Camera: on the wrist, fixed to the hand. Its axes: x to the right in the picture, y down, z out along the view.
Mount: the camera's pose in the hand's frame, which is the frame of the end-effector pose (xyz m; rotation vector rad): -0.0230 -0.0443 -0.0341 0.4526 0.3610 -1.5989
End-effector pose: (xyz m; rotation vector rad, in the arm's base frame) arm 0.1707 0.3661 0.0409 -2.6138 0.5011 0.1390
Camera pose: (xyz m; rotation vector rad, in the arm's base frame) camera 0.1662 0.3940 0.0943 -1.8592 -1.3063 -0.8326
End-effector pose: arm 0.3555 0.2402 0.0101 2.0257 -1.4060 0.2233
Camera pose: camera 0.3928 0.2877 0.0070 2.6214 0.7281 0.1562
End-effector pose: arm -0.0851 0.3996 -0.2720 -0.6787 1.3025 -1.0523
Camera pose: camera -0.1271 0.4075 -0.2293 -1.2091 0.5237 -2.7328
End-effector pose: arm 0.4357 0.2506 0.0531 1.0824 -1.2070 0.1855
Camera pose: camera 0.4769 0.2626 0.0105 1.9910 0.2703 -0.5918
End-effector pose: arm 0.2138 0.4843 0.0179 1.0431 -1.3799 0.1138
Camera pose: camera 0.2606 0.4925 -0.0195 2.0921 0.0908 -0.5638
